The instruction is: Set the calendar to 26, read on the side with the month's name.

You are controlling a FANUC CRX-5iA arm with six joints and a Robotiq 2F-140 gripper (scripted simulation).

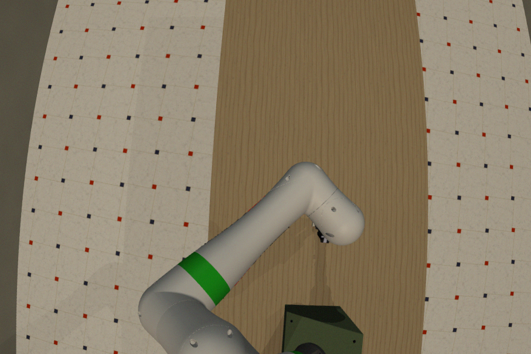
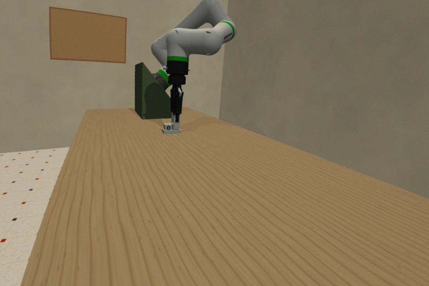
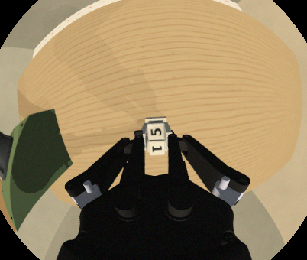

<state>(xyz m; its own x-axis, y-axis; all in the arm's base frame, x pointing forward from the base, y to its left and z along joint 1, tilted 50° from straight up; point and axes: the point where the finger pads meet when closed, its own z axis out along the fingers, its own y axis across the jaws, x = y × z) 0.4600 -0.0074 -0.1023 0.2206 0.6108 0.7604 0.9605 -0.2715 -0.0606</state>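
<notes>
Right now the calendar tray is 4 cm below my hand and 2 cm to the right of it.
</notes>
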